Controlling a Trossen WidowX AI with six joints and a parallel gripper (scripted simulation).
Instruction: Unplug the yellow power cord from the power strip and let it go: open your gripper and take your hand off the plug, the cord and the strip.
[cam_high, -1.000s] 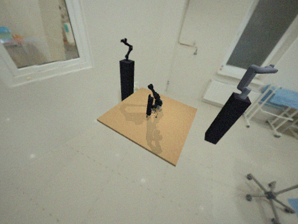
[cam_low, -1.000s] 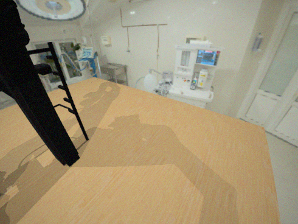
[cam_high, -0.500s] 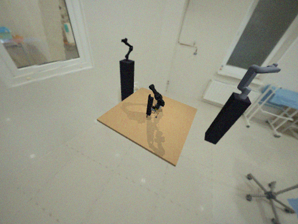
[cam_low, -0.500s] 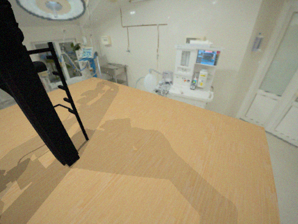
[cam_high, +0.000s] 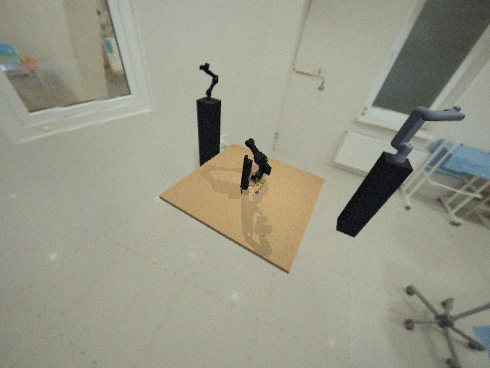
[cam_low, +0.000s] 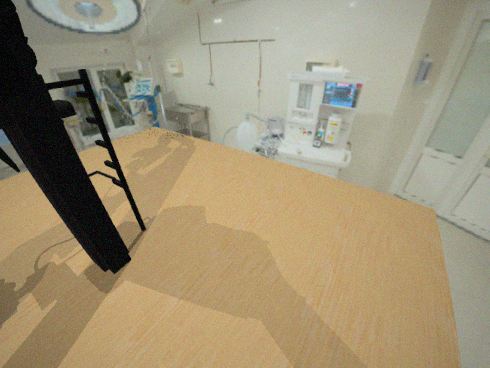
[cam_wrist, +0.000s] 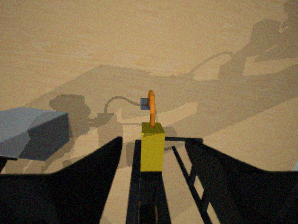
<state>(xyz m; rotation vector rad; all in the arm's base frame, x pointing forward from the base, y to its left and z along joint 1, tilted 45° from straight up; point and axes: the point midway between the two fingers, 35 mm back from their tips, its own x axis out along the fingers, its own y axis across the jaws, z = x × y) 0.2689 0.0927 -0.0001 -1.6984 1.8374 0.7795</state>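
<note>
Now: the yellow plug 40 mm to the right of my gripper tip and 10 mm below it. The rest, counted from my gripper tip: black post (170 mm to the right).
</note>
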